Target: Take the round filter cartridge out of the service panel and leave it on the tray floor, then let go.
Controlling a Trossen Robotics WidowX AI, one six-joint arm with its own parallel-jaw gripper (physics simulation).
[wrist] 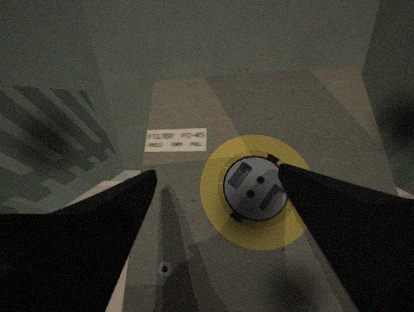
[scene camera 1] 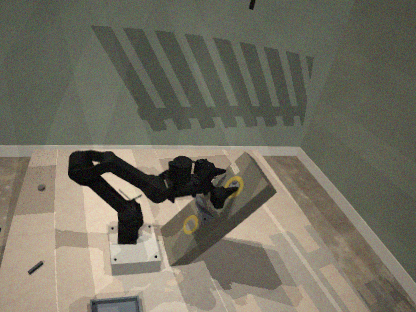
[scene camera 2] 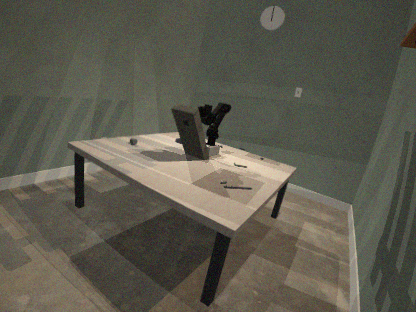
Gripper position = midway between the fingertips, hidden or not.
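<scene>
There is my gripper (scene camera 1: 231, 179), and the wrist view shows me the gripper as well (wrist: 216, 172). I can also see a round grey filter cartridge (wrist: 252, 188), and with it, in the same view, a white label (wrist: 167, 140).
</scene>
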